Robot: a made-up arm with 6 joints.
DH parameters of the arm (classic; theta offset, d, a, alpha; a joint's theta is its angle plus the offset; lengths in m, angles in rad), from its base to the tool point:
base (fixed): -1.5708 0 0.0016 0
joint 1: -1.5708 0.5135 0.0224 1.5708
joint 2: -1.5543 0 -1.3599 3.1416
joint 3: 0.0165 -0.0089 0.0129 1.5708
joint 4: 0 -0.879 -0.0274 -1.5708
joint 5: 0 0.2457 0.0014 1.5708
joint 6: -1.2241 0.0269 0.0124 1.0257
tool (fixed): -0.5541 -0.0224 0 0
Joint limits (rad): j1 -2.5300..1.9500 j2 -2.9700..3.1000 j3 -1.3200..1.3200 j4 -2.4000..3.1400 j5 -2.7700..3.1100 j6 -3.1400..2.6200
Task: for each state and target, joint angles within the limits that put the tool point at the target. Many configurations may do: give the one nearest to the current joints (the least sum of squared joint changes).
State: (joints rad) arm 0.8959 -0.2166 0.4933 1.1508 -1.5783 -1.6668
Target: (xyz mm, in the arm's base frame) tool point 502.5 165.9 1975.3
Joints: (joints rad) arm 0.5025 -0.2763 -0.3240 0.9085 -1.5795 -1.6566
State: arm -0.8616 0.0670 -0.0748 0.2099 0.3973 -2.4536
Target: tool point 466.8 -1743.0 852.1
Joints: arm -1.1938 0.9155 0.2317 0.2778 0.3776 -2.4620
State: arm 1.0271 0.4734 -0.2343 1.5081 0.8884 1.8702
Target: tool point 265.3 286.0 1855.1
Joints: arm 0.8796 -0.3847 -0.5889 1.4003 0.8849 1.8767
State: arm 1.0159 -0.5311 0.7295 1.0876 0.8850 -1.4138
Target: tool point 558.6 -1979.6 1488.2
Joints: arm 1.8109 -1.1667 1.2672 1.1409 0.9917 -1.2711
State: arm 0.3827 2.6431 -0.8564 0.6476 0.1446 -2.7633
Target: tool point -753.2 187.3 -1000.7
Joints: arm -0.3683 3.0337 -0.1670 0.9461 0.1094 -2.7731
